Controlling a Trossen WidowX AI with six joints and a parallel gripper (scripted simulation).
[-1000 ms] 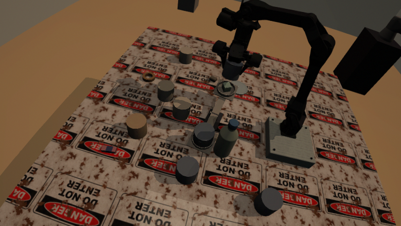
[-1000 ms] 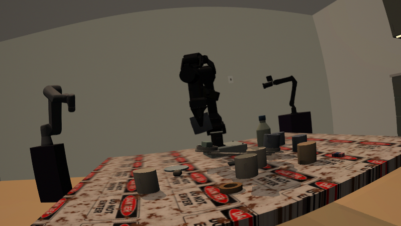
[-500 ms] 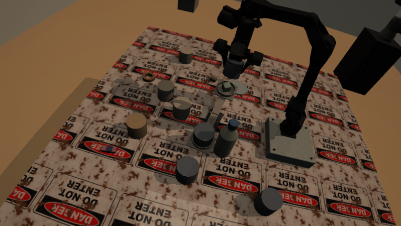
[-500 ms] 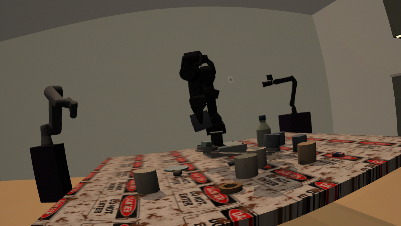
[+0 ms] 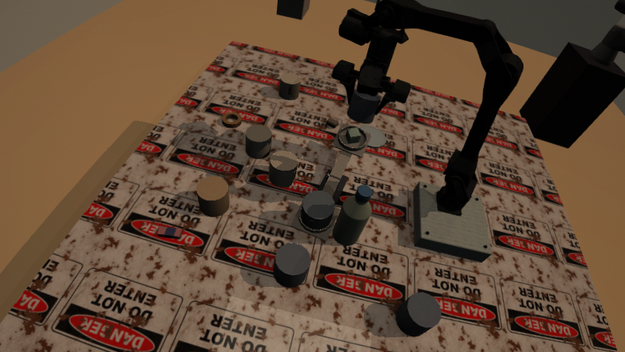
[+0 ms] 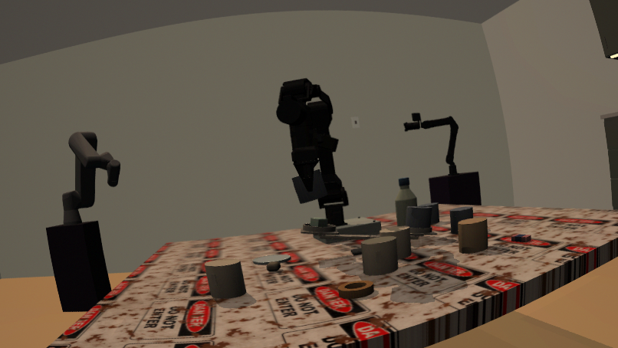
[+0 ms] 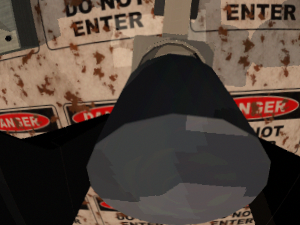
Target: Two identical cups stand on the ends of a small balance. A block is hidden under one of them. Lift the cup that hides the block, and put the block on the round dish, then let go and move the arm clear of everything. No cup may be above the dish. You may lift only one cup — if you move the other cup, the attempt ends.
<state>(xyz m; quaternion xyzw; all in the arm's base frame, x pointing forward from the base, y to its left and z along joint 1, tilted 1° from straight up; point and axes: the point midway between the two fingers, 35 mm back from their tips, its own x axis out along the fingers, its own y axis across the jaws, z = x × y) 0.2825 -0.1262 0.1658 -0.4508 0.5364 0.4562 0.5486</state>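
Right now the green block is 10 mm to the left of my gripper tip and 80 mm below it. Round my gripper tip: round grey dish (60 mm behind, 110 mm to the right, 170 mm below); then small dark lump (70 mm ahead, 120 mm to the right, 160 mm below); then green bottle (30 mm behind, 270 mm to the left, 60 mm below).
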